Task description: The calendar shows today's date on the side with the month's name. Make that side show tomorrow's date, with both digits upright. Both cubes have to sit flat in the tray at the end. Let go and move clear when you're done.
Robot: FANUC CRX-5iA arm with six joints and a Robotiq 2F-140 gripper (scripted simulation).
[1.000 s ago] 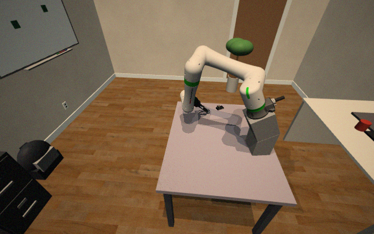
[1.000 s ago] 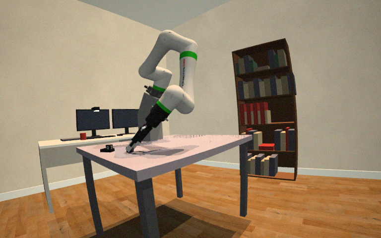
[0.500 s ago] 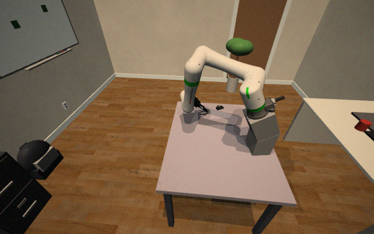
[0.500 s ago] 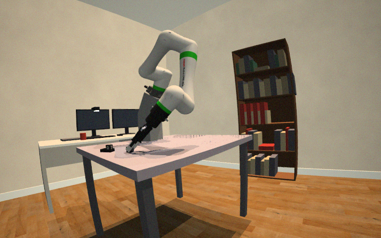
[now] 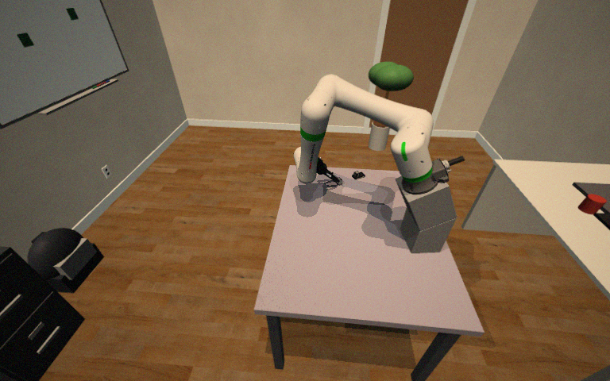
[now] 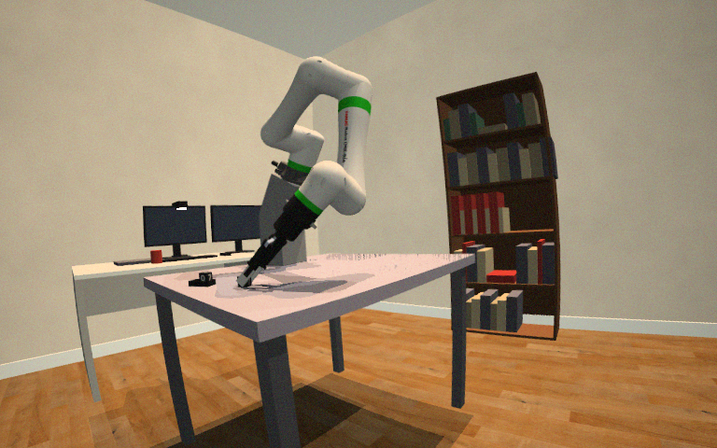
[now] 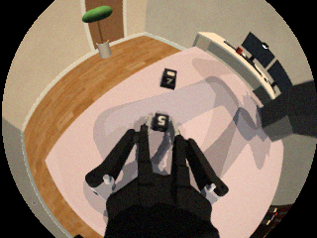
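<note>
My hand is 20 mm past the black digit cube, 10 mm to the left of it and 20 mm above it.
</note>
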